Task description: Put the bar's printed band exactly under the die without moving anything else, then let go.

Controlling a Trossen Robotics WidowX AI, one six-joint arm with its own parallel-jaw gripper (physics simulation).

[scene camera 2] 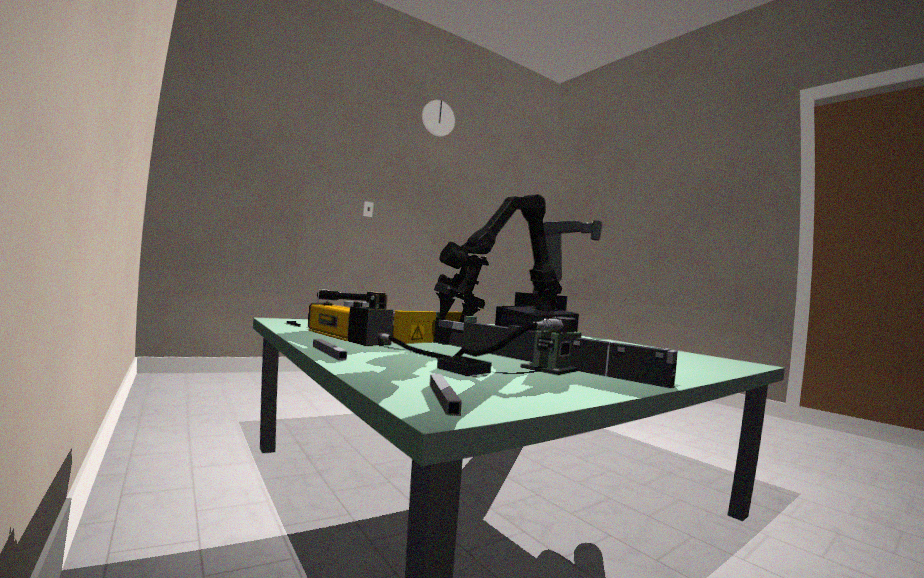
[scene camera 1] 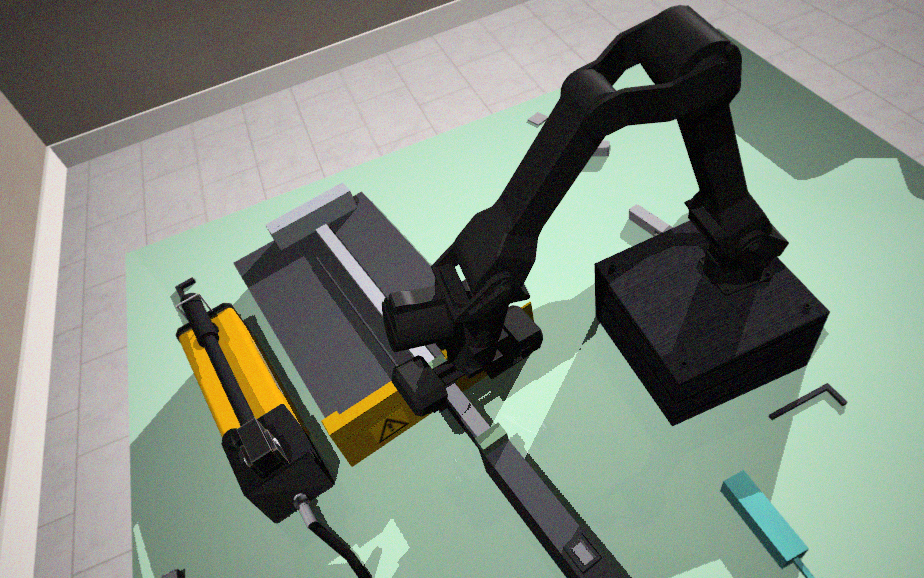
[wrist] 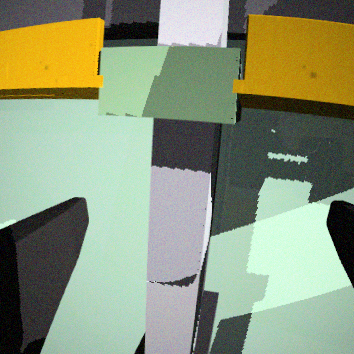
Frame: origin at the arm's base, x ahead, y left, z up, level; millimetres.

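Where they show: gripper, fingertip midpoint: (scene camera 2: 450, 322) (scene camera 1: 462, 392) (wrist: 210, 211); arm's base, origin of the base link: (scene camera 2: 545, 309) (scene camera 1: 734, 268).
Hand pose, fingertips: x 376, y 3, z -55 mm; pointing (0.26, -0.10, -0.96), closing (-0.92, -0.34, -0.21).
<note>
Each offset is from my fingertips to the top centre of the thing. "spot": to the spot under its first point.
A long pale grey bar @[spot: dy +27, dx +3, dz +6 mm] (scene camera 1: 465, 408) (wrist: 175, 230) passes under a green bridge piece @[spot: dy -35, dx +21, dz +28 mm] (wrist: 167, 84) in the gap of a yellow guard @[spot: dy -3, dx +122, dz +3 mm] (scene camera 1: 371, 421) (scene camera 2: 414, 328) (wrist: 47, 56). Its near part runs toward a long dark channel @[spot: dy +161, dx -36, dz +11 mm] (scene camera 1: 531, 492) (scene camera 2: 500, 340). A thin dark mark crosses its top in the wrist view; I cannot tell whether this is the printed band or a shadow. My gripper (scene camera 1: 470, 364) (scene camera 2: 456, 314) (wrist: 210, 211) is open and empty, its fingers on either side of the bar. A dark green machine @[spot: dy +436, dx -27, dz -17 mm] (scene camera 2: 555, 351) stands beside the channel; the die cannot be made out.
A yellow and black device @[spot: dy -144, dx +332, dz +19 mm] (scene camera 1: 204, 381) (scene camera 2: 328, 320) with a cable stands left of the guard. A grey end stop @[dy -430, dx +142, dz +25 mm] (scene camera 1: 313, 216) stands behind. A teal tool @[dy +304, dx -277, dz -37 mm] (scene camera 1: 763, 516) and a hex key @[dy +153, dx -400, dz -58 mm] (scene camera 1: 808, 400) lie right. A black box @[spot: dy +418, dx +198, dz -43 mm] (scene camera 2: 463, 364) lies near the machine.
</note>
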